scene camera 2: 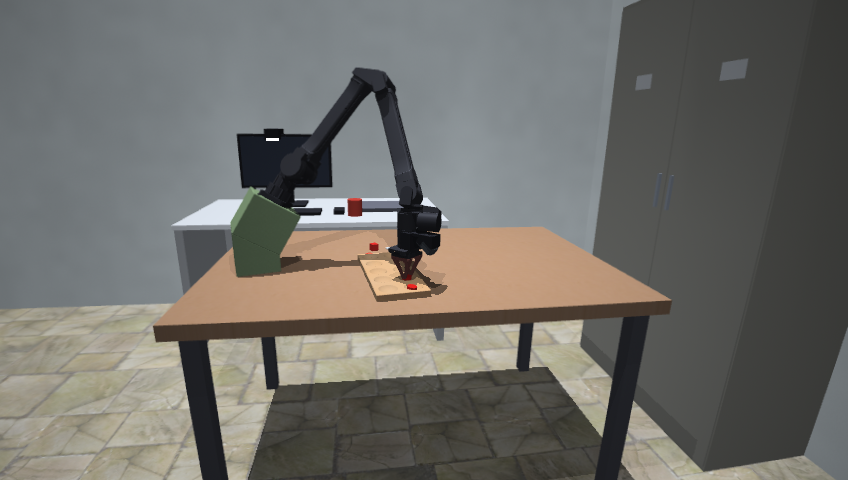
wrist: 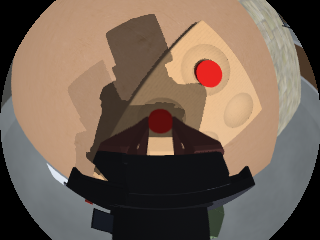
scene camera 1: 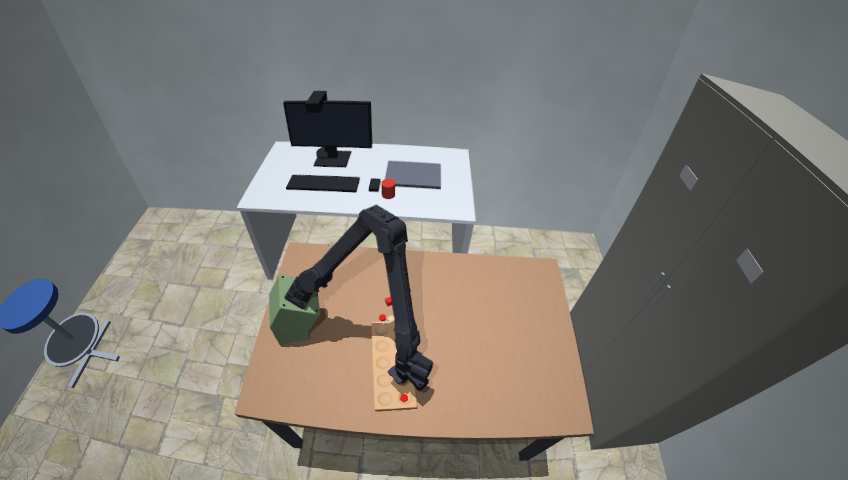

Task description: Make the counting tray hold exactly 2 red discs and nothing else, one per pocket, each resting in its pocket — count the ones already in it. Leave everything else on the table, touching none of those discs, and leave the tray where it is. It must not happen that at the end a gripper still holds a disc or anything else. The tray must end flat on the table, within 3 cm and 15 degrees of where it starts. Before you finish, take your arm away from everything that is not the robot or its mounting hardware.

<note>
I see my gripper (scene camera 2: 406, 277) and a wooden counting tray (scene camera 1: 387, 392).
The wooden counting tray is seen too in scene camera 2 (scene camera 2: 384, 279) and in the wrist view (wrist: 222, 112). My gripper also shows in the wrist view (wrist: 160, 121).
</note>
